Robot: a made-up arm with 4 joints.
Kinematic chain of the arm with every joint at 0, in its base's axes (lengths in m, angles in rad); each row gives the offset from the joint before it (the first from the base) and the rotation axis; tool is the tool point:
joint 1: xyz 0 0 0.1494 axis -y
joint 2: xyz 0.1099 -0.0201 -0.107 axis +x
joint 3: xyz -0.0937 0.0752 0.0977 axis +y
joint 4: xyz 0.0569 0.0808 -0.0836 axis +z
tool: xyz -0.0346 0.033 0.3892
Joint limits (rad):
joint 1: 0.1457..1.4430
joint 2: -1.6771..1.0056
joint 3: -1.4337..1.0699
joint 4: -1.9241..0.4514
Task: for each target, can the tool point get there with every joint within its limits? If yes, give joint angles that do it. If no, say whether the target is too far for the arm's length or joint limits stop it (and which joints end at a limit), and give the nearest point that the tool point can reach.
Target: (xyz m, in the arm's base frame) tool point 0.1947 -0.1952 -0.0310
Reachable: no: joint limits stop it (at a limit: joint 1, joint 2, joint 3, joint 4) | nearest point 0.2539 0.1117 -0.1706 | short by 0.342 m
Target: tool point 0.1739 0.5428 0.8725
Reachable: no: too far | nearest point 0.1308 0.2809 0.4396 | short by 0.508 m
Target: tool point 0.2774 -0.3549 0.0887
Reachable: no: joint limits stop it (at a limit: joint 1, joint 2, joint 4) | nearest point 0.2301 -0.1670 0.3734 | short by 0.344 m
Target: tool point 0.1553 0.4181 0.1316
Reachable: yes | joints 0.8701 -1.1781 0.1582 -0.0030
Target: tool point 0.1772 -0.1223 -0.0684
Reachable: no: joint limits stop it (at a limit: joint 1, joint 2, joint 3, joint 4) | nearest point 0.2539 0.1117 -0.1706 | short by 0.267 m
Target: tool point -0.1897 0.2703 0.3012
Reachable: yes | joints 0.4256 -0.2532 -0.6553 -1.2095
